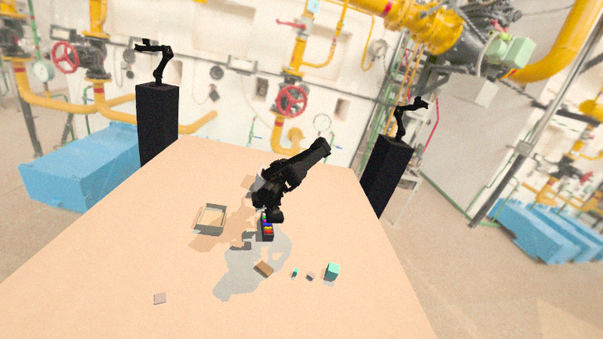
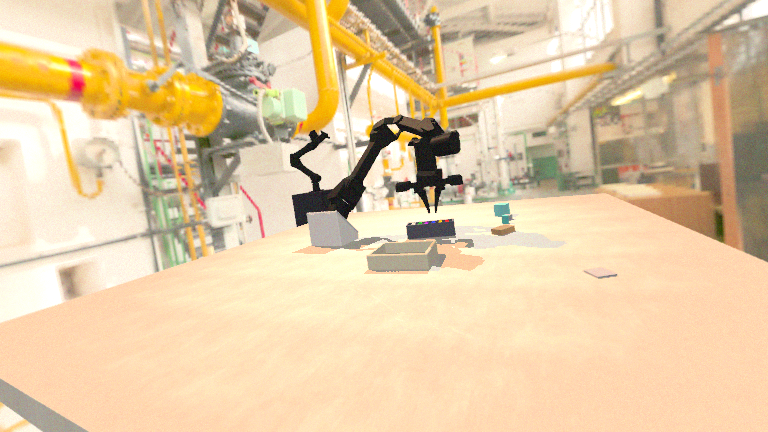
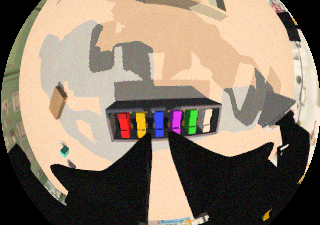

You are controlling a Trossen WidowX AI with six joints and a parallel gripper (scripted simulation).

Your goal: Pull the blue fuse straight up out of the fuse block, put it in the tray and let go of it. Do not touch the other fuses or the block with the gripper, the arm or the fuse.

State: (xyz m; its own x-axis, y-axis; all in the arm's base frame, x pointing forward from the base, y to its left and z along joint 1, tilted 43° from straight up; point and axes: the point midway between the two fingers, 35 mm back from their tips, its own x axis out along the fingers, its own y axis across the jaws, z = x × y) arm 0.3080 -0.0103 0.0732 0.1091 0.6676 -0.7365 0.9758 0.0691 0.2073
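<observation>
My gripper tip is 22 cm to the left of the grey tray, 6 cm above it and 2 cm past it.
</observation>
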